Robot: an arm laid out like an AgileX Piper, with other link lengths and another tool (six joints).
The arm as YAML. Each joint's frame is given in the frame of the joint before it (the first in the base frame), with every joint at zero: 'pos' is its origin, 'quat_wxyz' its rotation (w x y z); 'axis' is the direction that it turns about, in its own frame. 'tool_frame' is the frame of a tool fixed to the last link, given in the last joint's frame.
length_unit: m
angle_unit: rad
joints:
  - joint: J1
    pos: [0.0, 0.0, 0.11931]
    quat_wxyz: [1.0, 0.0, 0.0, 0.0]
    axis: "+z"
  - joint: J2
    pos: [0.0, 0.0, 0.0]
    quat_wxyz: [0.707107, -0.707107, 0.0, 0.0]
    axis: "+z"
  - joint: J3
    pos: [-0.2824, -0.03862, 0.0]
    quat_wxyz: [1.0, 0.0, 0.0, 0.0]
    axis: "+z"
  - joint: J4
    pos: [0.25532, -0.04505, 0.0]
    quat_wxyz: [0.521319, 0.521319, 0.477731, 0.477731]
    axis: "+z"
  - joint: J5
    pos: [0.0, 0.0, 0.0]
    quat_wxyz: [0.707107, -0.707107, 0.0, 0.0]
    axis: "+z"
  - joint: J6
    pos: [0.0, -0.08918, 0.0]
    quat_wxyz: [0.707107, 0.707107, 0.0, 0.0]
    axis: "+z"
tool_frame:
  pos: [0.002, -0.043, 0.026]
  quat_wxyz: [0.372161, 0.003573, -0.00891, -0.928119]
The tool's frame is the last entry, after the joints.
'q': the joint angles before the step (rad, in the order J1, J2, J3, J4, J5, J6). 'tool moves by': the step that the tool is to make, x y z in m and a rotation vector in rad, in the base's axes. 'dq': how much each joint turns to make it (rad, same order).
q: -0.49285, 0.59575, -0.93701, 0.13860, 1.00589, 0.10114
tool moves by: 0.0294, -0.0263, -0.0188, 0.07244, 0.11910, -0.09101
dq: -0.02756, 0.16601, -0.00137, -0.05465, -0.03202, 0.06983
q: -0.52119, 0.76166, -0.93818, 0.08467, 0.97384, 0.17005
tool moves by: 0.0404, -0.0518, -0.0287, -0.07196, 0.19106, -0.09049
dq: -0.03057, 0.25370, -0.00232, -0.19676, -0.12272, 0.04946
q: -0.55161, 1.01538, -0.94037, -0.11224, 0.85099, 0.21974
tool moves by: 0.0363, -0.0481, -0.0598, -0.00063, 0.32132, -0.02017
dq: -0.02404, 0.31506, -0.01296, -0.19386, -0.02521, 0.03486
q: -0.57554, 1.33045, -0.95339, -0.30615, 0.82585, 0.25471
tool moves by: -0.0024, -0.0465, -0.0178, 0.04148, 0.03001, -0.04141
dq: -0.15719, 0.13219, -0.06843, 0.08018, -0.04428, -0.14807
